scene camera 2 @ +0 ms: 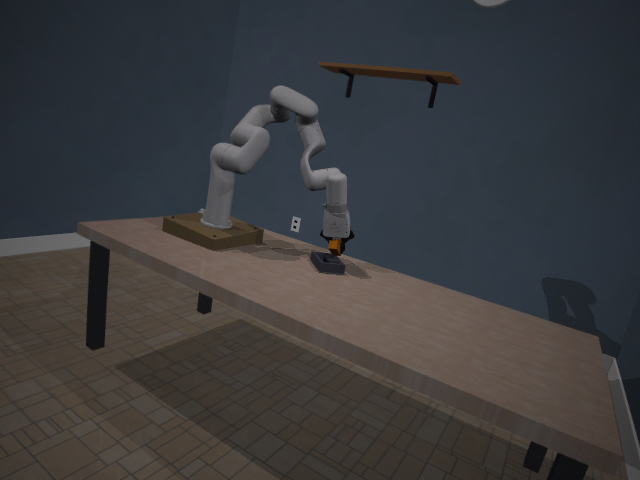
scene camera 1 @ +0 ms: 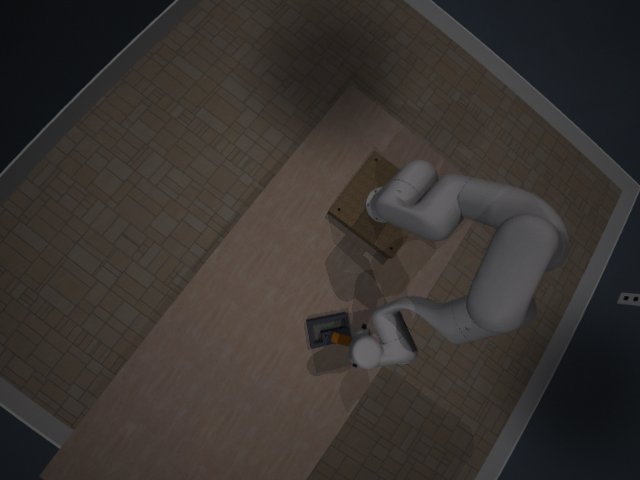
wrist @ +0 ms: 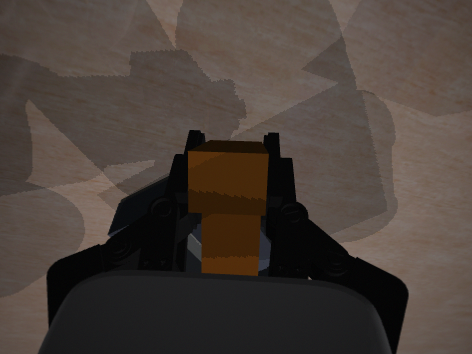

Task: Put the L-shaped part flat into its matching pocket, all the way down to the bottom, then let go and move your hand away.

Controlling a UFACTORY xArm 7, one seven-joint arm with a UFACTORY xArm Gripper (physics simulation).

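Frame: origin at the arm's base, x left, y back, z up, level; millimetres.
Seen in the pictures: gripper, fingertip midpoint: (scene camera 2: 337,252) (wrist: 234,150); arm's base, origin of the base link: (scene camera 2: 216,223).
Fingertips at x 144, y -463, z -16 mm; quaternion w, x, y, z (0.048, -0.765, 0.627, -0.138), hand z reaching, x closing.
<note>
Pixels of each thing's top centre, then the offset from my fingertips to it. Level surfaces: height alone.
- orange L-shaped part, middle of its top: (wrist: 234,298) (scene camera 1: 352,344) (scene camera 2: 336,237) dx -39, dy -1, dz +62 mm
- dark grey pocket block, middle of its top: (wrist: 217,264) (scene camera 1: 329,330) (scene camera 2: 328,257) dx -106, dy -6, dz -3 mm
- table, its level: dz -40 mm
The orange L-shaped part (scene camera 1: 340,339) (scene camera 2: 334,246) (wrist: 228,182) is held between the fingers of my gripper (scene camera 2: 336,242) (wrist: 234,150), which is shut on it. It looks tilted rather than flat. The dark grey pocket block (scene camera 1: 309,333) (scene camera 2: 330,269) (wrist: 134,210) sits on the table below, with a raised rim and a recess inside. In scene camera 1 the part overlaps the block's lower right side. In scene camera 2 its lower end is at the block's rear rim; whether they touch is unclear. Fingers and part hide most of the block in the wrist view.
The arm's wooden base plate (scene camera 1: 356,201) (scene camera 2: 211,236) stands on the table (scene camera 1: 232,310) (scene camera 2: 413,330). The table's edge runs behind the block in scene camera 2. A wall shelf (scene camera 2: 387,71) hangs high at the back. Arm shadows fall around the block.
</note>
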